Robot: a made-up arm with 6 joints.
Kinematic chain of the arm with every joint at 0, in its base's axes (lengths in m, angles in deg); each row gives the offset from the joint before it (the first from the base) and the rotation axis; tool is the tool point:
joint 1: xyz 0 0 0.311 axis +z
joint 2: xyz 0 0 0 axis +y
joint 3: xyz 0 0 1.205 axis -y
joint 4: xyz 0 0 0 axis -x
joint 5: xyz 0.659 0 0 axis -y
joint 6: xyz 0 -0.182 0 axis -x
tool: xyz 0 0 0
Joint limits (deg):
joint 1: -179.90..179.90
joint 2: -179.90..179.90
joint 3: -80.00..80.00
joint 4: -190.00..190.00
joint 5: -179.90..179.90
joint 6: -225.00..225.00
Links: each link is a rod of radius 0.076 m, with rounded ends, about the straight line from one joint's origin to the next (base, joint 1, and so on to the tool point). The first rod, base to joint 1, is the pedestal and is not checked.
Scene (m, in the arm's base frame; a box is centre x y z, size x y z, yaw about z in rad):
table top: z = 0
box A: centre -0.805 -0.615 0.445 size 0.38 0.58 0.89 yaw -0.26
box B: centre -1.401 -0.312 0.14 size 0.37 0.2 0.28 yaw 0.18
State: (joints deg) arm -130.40 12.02 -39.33 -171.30 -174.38 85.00
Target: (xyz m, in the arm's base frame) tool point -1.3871 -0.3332 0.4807
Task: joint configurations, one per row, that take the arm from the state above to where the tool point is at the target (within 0.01 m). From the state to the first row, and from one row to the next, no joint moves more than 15 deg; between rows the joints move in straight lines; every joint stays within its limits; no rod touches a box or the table.
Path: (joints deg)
1: -142.78 12.22 -30.20 -163.66 -163.59 82.19
2: -155.15 12.42 -21.07 -156.02 -152.81 79.37
3: -167.52 12.62 -11.93 -148.38 -142.02 76.56
4: -179.90 12.82 -2.80 -140.74 -131.24 73.75
5: -179.21 19.21 -2.23 -138.42 -143.40 81.24
6: -178.53 25.61 -1.66 -136.11 -155.57 88.74
7: -177.84 32.00 -1.09 -133.79 -167.73 96.24
8: -177.16 38.40 -0.52 -131.47 -179.90 103.74
9: -176.32 42.73 0.66 -144.54 -178.52 99.05
10: -175.48 47.07 1.83 -157.62 -177.14 94.37
11: -174.64 51.40 3.01 -170.69 -175.76 89.68
12: -173.81 55.74 4.18 -183.76 -174.38 85.00

